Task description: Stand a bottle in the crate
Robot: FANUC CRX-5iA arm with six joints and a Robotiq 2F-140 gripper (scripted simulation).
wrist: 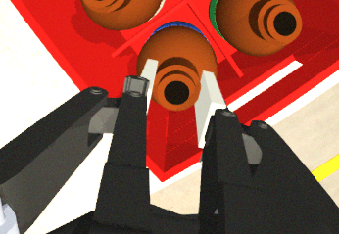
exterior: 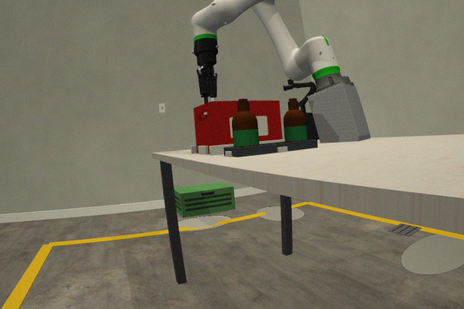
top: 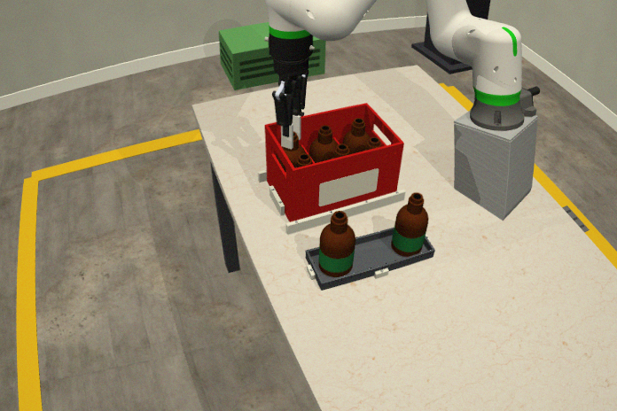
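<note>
The glass bottle lies 90 mm below my hand. The rest, counted from my hand: grey tray (290 mm to the left, 160 mm below, 60 mm behind); then red crate (90 mm below, 80 mm behind, 50 mm to the left).
</note>
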